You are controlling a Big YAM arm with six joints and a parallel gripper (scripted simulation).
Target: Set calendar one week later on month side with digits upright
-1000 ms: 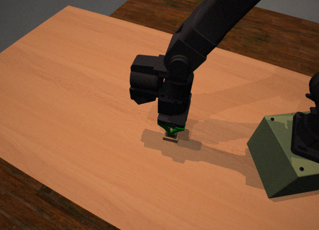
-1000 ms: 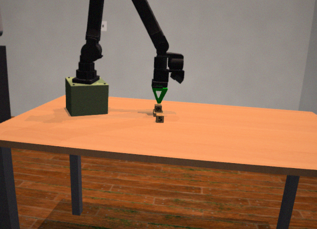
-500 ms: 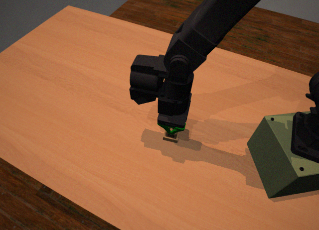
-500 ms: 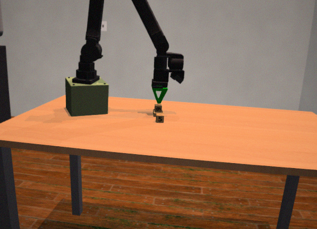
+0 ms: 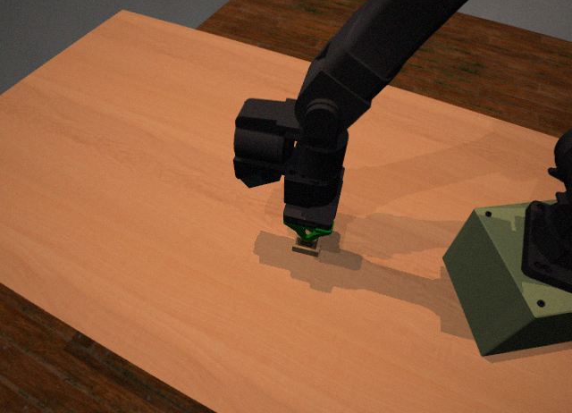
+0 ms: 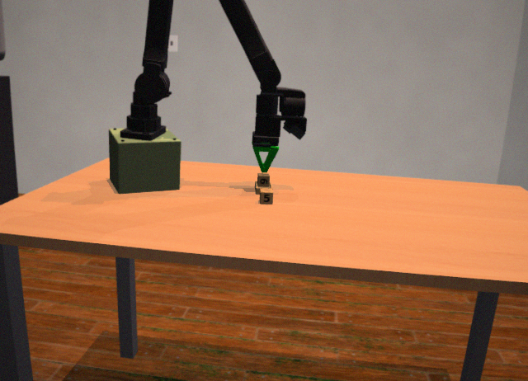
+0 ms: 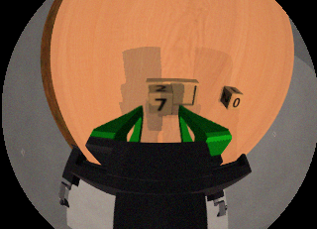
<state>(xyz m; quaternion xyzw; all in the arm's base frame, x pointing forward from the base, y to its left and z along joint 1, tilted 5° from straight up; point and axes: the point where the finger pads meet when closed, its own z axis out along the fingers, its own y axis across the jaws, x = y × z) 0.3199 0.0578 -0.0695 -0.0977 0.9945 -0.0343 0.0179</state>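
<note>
Now: the tray 20 mm to the right of my hand and 50 mm below it.
</note>
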